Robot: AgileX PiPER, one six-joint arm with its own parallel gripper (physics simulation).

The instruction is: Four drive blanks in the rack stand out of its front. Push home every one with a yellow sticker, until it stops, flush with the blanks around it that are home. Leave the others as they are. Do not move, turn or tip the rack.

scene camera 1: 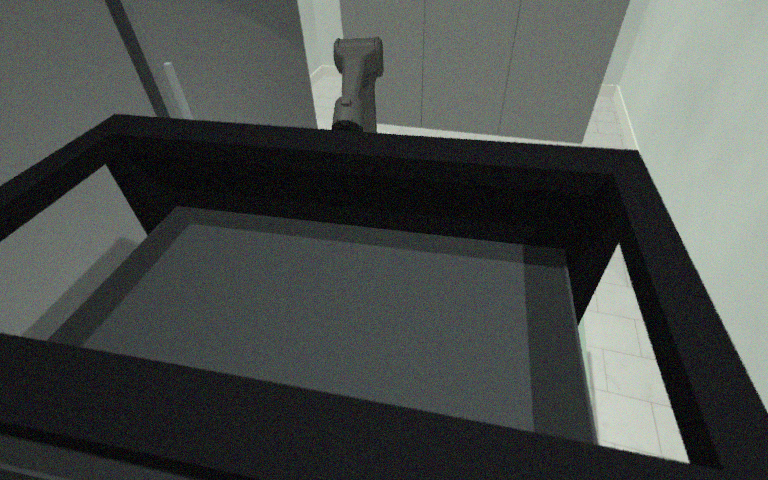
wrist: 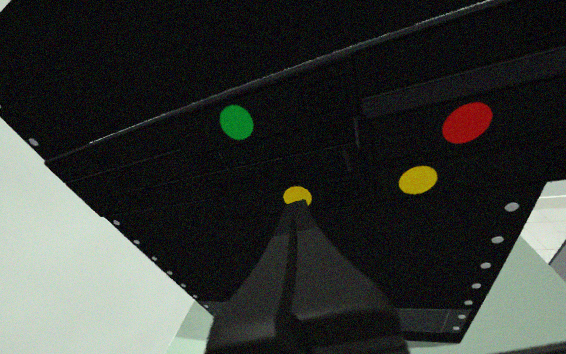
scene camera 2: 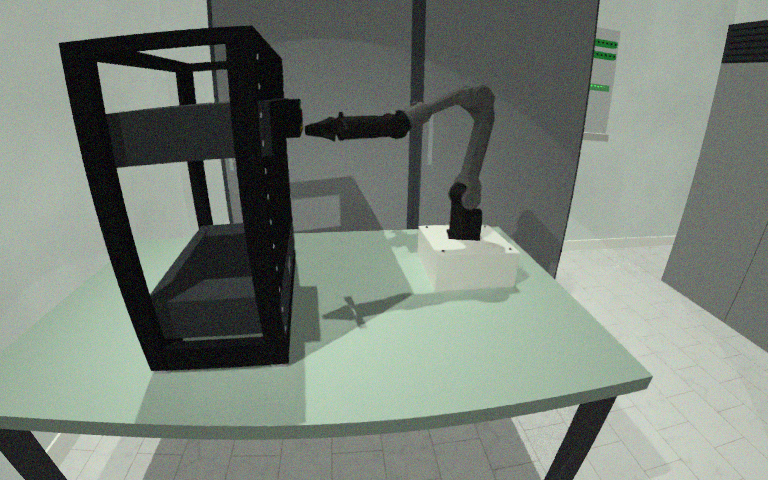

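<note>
The black rack (scene camera 1: 368, 144) (scene camera 2: 249, 186) stands upright on the table. In the wrist view its dark front carries a green sticker (wrist: 236, 122), a yellow sticker (wrist: 297, 195) low in the middle, another yellow sticker (wrist: 418, 180) to its right and a red sticker (wrist: 467, 123) above that one. In scene camera 2 dark blanks (scene camera 2: 287, 117) stand out of the front near the top. My gripper (scene camera 2: 306, 130) (wrist: 299, 213) is shut and empty. Its tips cover the lower edge of the middle yellow sticker; contact cannot be told. The blanks' edges are mostly lost in the dark.
The arm's white base block (scene camera 2: 470, 268) stands on the green table (scene camera 2: 453, 350), right of the rack in scene camera 2. A large grey cabinet (scene camera 2: 356, 73) stands behind the table. A shelf-like grey unit (scene camera 2: 212, 283) sits low inside the rack.
</note>
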